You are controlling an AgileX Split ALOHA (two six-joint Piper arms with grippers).
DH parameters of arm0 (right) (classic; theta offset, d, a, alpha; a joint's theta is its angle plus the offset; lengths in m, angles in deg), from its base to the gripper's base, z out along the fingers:
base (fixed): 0 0 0 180
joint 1: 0 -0.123 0 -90
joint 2: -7.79 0 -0.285 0
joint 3: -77.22 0 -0.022 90
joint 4: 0 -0.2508 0 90
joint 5: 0 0 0.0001 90
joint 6: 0 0.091 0 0
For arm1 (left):
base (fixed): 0 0 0 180
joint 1: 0 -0.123 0 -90
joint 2: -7.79 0 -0.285 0
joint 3: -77.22 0 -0.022 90
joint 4: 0 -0.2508 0 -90
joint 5: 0 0 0.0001 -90
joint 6: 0 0.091 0 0
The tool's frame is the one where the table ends.
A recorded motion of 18 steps. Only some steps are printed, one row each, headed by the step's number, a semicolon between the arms.
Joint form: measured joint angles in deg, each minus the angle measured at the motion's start. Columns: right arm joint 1, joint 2, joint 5, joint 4, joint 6, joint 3; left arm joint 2, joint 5, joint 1, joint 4, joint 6, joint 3.
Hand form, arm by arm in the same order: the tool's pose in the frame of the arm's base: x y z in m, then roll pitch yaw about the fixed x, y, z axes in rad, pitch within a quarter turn. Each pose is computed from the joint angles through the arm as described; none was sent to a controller.
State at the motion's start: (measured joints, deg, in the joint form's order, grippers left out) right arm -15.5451 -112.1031 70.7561 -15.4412 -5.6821 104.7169; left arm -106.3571 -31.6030 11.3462 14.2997 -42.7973 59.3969
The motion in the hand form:
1: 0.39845 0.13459 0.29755 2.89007 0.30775 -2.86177; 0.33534 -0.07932 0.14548 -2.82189 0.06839 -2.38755
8: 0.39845 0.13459 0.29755 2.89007 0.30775 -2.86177; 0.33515 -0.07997 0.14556 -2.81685 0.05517 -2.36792
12: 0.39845 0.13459 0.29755 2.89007 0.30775 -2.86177; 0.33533 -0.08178 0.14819 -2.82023 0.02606 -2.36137
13: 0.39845 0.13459 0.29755 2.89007 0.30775 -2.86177; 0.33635 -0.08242 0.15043 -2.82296 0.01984 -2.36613
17: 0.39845 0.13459 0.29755 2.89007 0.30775 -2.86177; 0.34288 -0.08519 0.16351 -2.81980 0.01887 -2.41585
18: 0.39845 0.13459 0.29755 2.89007 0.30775 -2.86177; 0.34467 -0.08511 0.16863 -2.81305 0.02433 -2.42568
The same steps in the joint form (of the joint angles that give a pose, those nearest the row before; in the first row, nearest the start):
1: 0.00 0.00 0.00 0.00 0.00 0.00; 0.00 0.00 0.00 0.00 0.00 0.00
8: 0.00 0.00 0.00 0.00 0.00 0.00; 0.00 -0.11 0.00 0.78 -0.64 0.00
12: 0.00 0.00 0.00 0.00 0.00 0.00; 0.00 -2.09 0.00 2.02 -0.60 0.80
13: 0.00 0.00 0.00 0.00 0.00 0.00; 0.00 -3.13 0.00 2.07 -0.51 1.46
17: 0.00 0.00 0.00 0.00 0.00 0.00; 0.19 -6.98 0.00 2.13 1.64 4.71
18: 0.00 0.00 0.00 0.00 0.00 0.00; 0.52 -7.75 -0.11 2.13 2.17 5.53

